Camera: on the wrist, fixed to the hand. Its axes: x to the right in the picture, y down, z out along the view.
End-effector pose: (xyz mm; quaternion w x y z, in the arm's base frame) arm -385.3 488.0 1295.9 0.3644 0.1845 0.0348 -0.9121
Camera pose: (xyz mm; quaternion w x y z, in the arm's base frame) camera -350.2 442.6 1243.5 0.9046 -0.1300 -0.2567 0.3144
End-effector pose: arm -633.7 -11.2 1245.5 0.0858 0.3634 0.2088 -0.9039
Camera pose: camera -604.1 -36.9 1178.4 0.9245 0.0418 -0.3789 0.0060
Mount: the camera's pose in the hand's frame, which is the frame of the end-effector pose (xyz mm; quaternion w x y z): 25.2 53.3 -50.6 0.0100 0.0089 -0.1856 0.9825
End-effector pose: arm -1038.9 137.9 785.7 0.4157 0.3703 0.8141 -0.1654
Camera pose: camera -1037.1 214.6 798.0 0.3145 0.7766 -0.4343 0.3308
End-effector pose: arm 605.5 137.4 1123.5 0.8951 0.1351 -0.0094 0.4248
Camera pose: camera 576.0 201.3 1090.5 0.4114 -0.0789 0.2952 -0.8587
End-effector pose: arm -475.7 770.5 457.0 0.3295 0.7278 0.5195 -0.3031
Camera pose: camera -412.8 811.8 476.3 0.3910 0.4644 -0.7737 0.1810
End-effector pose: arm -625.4 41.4 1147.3 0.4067 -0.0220 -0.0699 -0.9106
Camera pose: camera -601.7 -19.7 1105.5 0.8860 -0.2343 -0.0627 0.3952
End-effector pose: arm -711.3 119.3 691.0 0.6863 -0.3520 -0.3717 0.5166
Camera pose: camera -686.1 150.4 624.4 0.5666 0.2667 -0.2194 -0.7481
